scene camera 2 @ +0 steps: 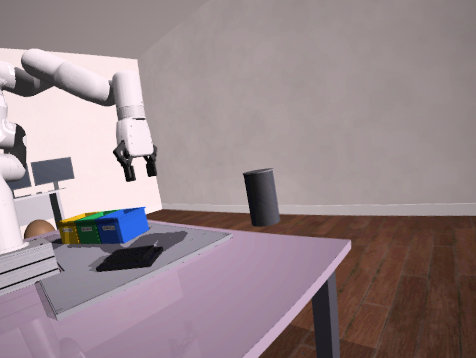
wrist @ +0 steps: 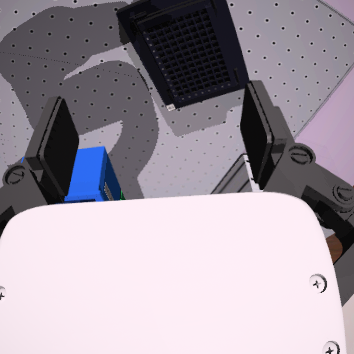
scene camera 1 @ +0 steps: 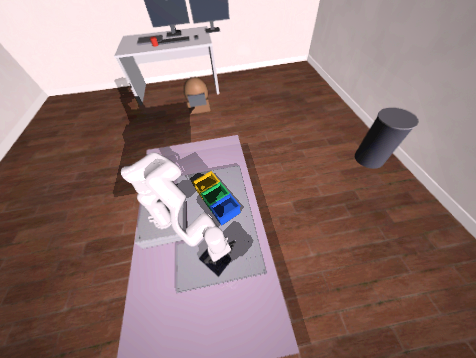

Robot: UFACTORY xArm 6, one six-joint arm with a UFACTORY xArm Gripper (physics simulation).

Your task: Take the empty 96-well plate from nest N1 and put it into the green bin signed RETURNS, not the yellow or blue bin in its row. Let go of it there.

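Places are measured from the arm's base along level axes (x ahead, y left, z up), in centimetres.
Where they show: gripper, fingertip midpoint: point(scene camera 2: 142, 178) point(wrist: 155, 108) point(scene camera 1: 222, 256); arm's base, link origin: point(scene camera 2: 8, 250) point(scene camera 1: 164, 219).
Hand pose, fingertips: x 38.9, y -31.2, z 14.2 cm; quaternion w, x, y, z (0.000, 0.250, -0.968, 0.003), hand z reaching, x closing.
Note:
Each offset is from my fingertips to the centre of the thing. "*": to the spot under its first point. Level surfaces: height alone.
The black 96-well plate {dx -6.8, dy +5.4, dz -20.6 cm} point(wrist: 190, 57) sits in a dark nest {* dx -11.3, dy +2.3, dz -21.3 cm} point(wrist: 233, 45) on the grey board, seen from above in the wrist view. In scene camera 2, plate and nest show as one low black block {* dx -7.8, dy +0.8, dz -20.0 cm} point(scene camera 2: 131, 257). My gripper point(scene camera 2: 141, 176) point(wrist: 155, 108) is open and empty, fingers pointing down, high above the board. In the wrist view the plate lies beyond the fingertips, right of centre. The green bin point(scene camera 1: 215, 194) point(scene camera 2: 88, 230) stands between the yellow bin point(scene camera 1: 206, 183) point(scene camera 2: 69, 232) and the blue bin point(scene camera 1: 226, 209) point(scene camera 2: 123, 228) point(wrist: 86, 172). Their labels are too small to read.
The perforated grey board {dz -22.5 cm} point(scene camera 1: 192, 280) point(scene camera 2: 200, 243) lies on the pink table {dz -23.8 cm} point(scene camera 1: 150, 320) point(scene camera 2: 300, 250). The arm's base stands beside it. A dark cylindrical bin point(scene camera 1: 382, 140) point(scene camera 2: 262, 197) stands on the floor. A desk point(scene camera 1: 165, 50) with monitors stands at the back wall.

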